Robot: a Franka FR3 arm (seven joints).
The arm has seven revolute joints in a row. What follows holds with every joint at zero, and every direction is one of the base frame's.
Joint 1 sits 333 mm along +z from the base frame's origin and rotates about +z.
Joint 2 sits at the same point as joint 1 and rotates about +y.
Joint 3 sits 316 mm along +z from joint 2 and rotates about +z.
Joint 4 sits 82.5 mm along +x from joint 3 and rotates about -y.
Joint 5 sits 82.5 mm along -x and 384 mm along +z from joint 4 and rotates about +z.
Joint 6 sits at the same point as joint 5 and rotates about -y.
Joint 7 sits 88 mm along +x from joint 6 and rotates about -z.
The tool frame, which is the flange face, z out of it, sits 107 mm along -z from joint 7; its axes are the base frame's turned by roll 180, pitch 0 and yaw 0 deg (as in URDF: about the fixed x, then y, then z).
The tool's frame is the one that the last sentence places.
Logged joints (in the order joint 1, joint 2, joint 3, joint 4, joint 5, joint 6, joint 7), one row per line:
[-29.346, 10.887, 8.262, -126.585, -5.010, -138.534, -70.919]
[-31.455, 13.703, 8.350, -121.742, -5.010, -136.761, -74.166]
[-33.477, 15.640, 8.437, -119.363, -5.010, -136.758, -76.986]
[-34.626, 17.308, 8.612, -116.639, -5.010, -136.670, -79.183]
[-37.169, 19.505, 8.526, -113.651, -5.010, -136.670, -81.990]
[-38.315, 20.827, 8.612, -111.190, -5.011, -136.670, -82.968]
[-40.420, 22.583, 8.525, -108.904, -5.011, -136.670, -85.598]
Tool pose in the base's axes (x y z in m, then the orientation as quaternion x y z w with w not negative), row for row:
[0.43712, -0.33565, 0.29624, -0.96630, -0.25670, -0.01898, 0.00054]
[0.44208, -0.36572, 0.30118, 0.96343, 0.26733, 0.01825, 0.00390]
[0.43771, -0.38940, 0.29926, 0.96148, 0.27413, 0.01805, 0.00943]
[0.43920, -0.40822, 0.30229, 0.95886, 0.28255, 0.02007, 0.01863]
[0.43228, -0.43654, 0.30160, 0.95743, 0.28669, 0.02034, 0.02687]
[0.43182, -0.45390, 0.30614, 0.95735, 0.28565, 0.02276, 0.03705]
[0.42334, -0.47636, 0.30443, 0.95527, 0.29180, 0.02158, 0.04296]
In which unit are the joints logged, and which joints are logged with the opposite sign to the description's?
The joints are logged in degrees. Opposite sign: joint 3, joint 5, joint 6.
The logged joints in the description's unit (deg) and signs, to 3 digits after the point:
[-29.346, 10.887, -8.262, -126.585, 5.010, 138.534, -70.919]
[-31.455, 13.703, -8.350, -121.742, 5.010, 136.761, -74.166]
[-33.477, 15.640, -8.437, -119.363, 5.010, 136.758, -76.986]
[-34.626, 17.308, -8.612, -116.639, 5.010, 136.670, -79.183]
[-37.169, 19.505, -8.526, -113.651, 5.010, 136.670, -81.990]
[-38.315, 20.827, -8.612, -111.190, 5.011, 136.670, -82.968]
[-40.420, 22.583, -8.525, -108.904, 5.011, 136.670, -85.598]

